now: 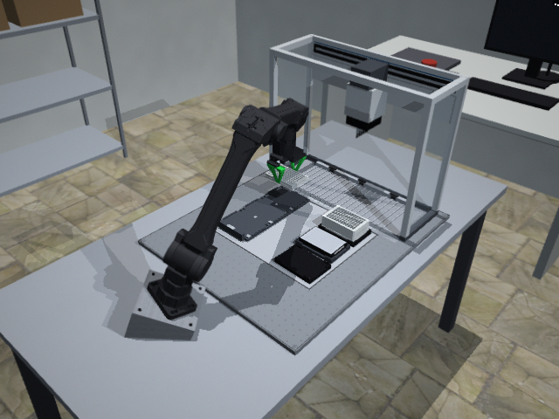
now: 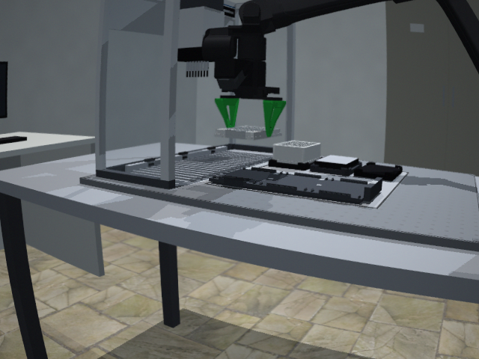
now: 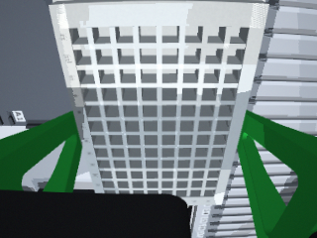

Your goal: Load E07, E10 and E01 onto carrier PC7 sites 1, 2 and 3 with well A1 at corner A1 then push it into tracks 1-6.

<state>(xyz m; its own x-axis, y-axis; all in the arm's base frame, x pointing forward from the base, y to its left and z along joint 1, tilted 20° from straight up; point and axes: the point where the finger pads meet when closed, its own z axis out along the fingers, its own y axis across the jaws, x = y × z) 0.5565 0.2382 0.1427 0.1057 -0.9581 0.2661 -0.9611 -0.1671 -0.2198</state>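
Right now the plate nest S2 is 9 cm behind my hand, 26 cm to the right of it and 10 cm below it. Round my hand: 96-well plate E01 (right at my hand); then front post (8 cm ahead, 16 cm to the left, 15 cm above); then dark plate carrier PC7 (10 cm behind, 1 cm to the right, 9 cm below).
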